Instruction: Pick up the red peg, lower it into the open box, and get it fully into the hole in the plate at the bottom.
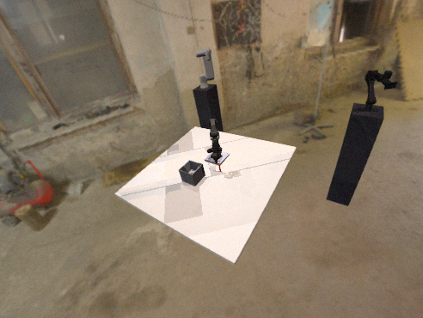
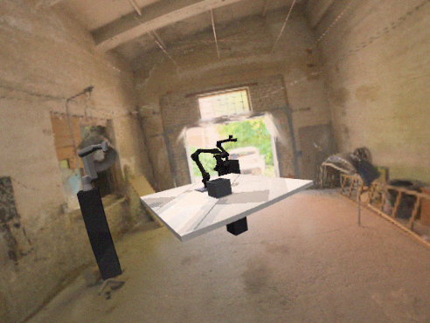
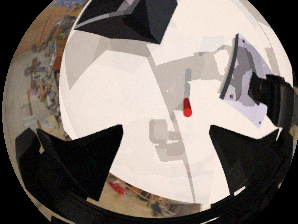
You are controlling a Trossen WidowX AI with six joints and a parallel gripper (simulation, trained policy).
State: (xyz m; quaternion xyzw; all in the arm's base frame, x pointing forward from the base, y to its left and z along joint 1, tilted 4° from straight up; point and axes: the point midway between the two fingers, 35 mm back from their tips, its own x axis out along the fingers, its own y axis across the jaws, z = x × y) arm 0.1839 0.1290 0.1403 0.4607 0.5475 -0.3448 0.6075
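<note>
Right now the red peg is 10 cm below my gripper tip and 2 cm behind it.
</note>
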